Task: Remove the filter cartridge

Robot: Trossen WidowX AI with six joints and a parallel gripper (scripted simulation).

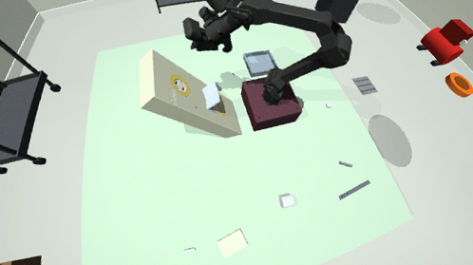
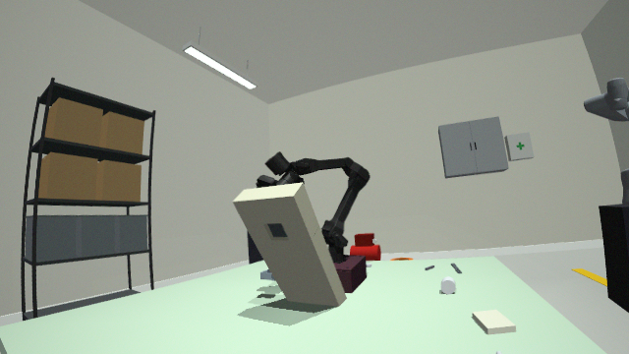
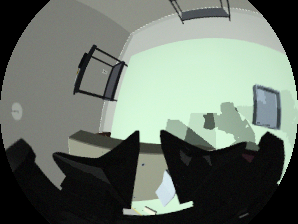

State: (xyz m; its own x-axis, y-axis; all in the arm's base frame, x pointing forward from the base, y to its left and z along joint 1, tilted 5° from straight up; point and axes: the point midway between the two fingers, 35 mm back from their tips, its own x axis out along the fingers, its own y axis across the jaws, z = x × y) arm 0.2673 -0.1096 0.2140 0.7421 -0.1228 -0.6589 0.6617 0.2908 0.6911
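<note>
Right now the round filter cartridge is 5 cm ahead of my gripper tip, 16 cm to the left of it and 2 cm below it. Round my gripper tip: small white pin: 8 cm ahead, 64 cm to the left, 28 cm below; blue-grey tray: 31 cm behind, 19 cm to the right, 27 cm below; cream pad: 8 cm behind, 63 cm to the left, 27 cm below.
</note>
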